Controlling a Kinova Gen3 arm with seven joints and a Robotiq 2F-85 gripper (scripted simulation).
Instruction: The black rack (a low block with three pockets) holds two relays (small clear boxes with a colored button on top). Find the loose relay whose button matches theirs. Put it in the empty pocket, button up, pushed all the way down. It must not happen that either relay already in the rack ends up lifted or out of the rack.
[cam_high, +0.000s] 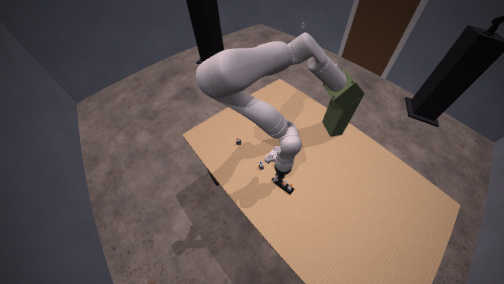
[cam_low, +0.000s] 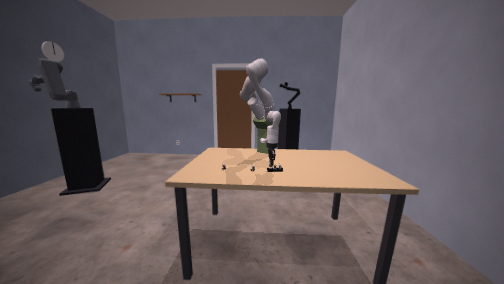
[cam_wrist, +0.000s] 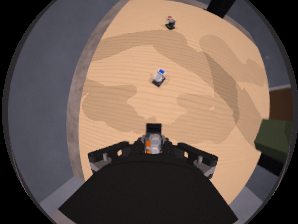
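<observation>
The rack is 10 mm ahead of my hand, 30 mm to the left of it and 50 mm below it.
</observation>
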